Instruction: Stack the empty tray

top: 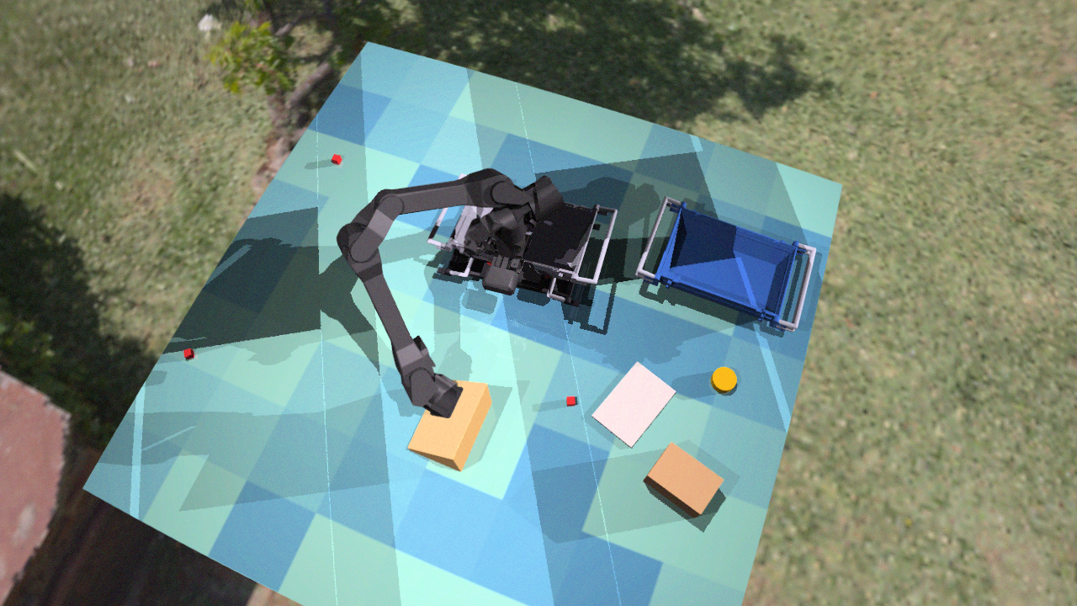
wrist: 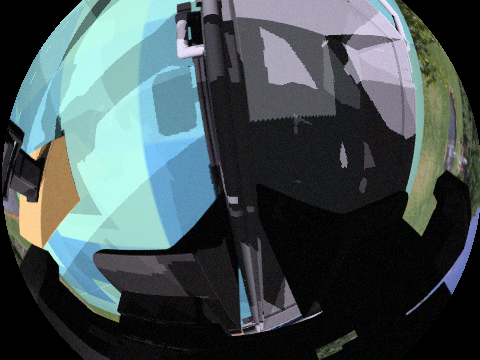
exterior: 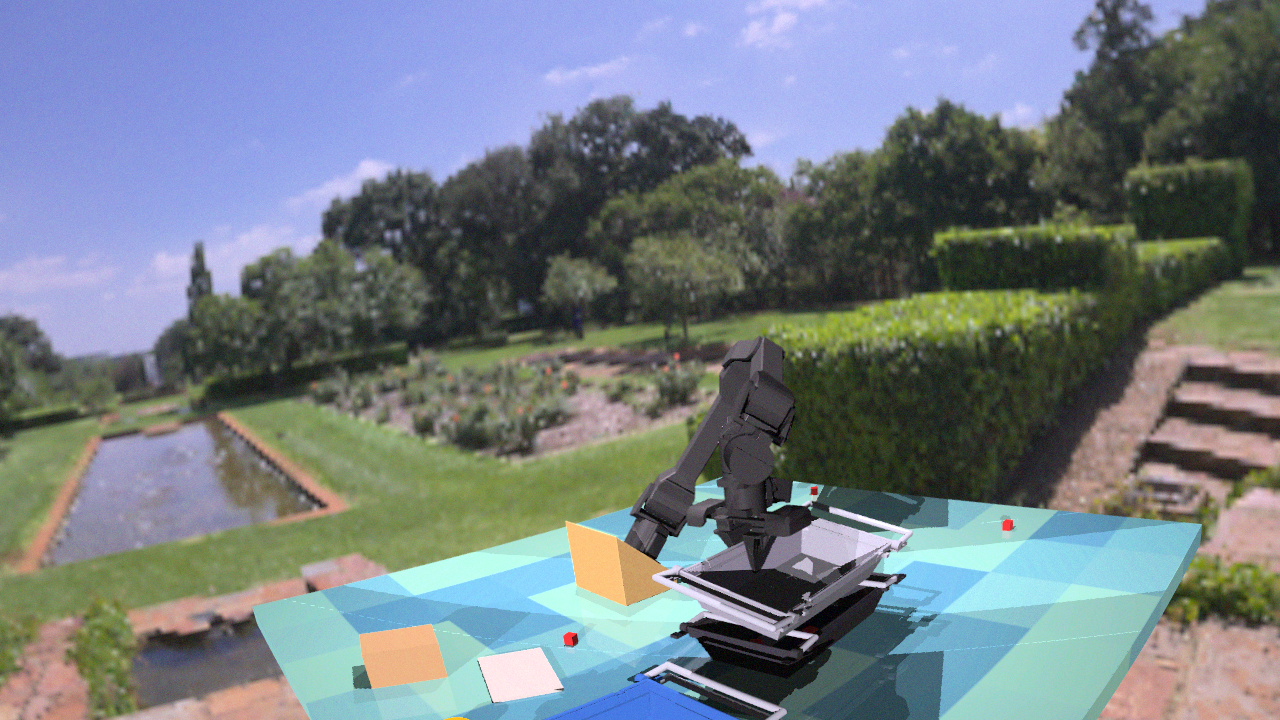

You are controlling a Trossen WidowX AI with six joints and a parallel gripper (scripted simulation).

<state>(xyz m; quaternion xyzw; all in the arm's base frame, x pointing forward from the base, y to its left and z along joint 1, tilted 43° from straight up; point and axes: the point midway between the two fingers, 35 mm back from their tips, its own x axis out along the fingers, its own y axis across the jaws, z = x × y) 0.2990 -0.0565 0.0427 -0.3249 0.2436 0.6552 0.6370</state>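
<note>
The grey tray lies 8 cm ahead of my gripper tip, 1 cm to the left of it and 2 cm above it. The rest, counted from my gripper tip: yellow disc (4 cm behind, 48 cm to the right, 9 cm below); white flat plate (15 cm behind, 32 cm to the right, 10 cm below); brown box (27 cm behind, 46 cm to the right, 7 cm below).
</note>
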